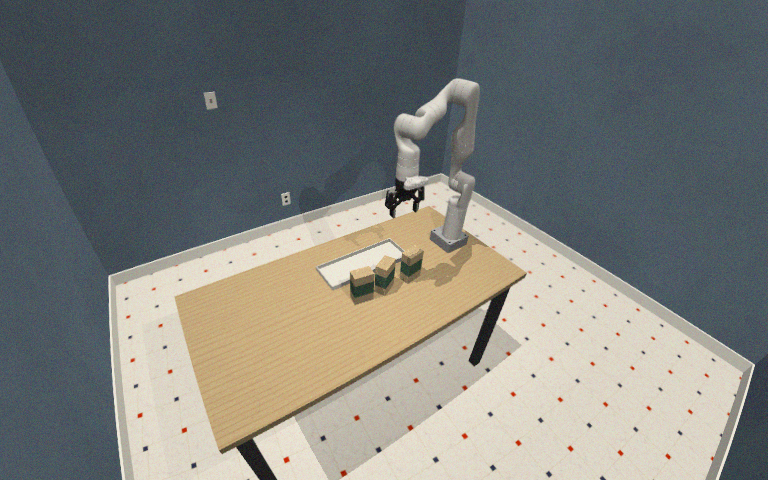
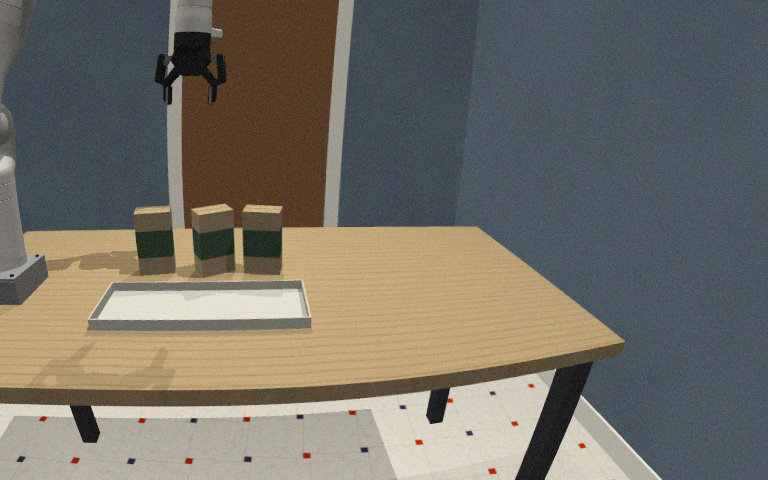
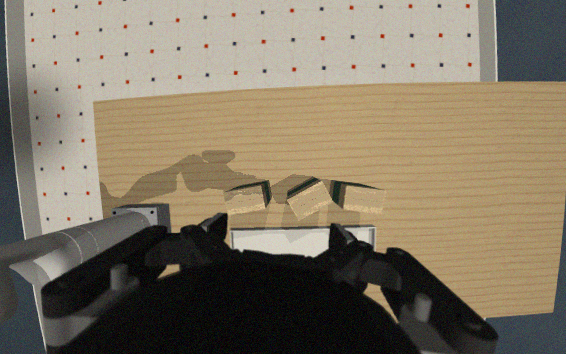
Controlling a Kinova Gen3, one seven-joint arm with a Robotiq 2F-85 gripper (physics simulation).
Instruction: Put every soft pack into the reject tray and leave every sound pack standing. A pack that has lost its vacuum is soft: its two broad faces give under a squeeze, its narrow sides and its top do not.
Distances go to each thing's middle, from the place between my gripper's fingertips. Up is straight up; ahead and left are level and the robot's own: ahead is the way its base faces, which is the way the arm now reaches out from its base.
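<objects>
With the white reject tray (image 2: 267, 304) as the reference, my hand is well above it, and it is also a good way to the left of the tray.
</objects>
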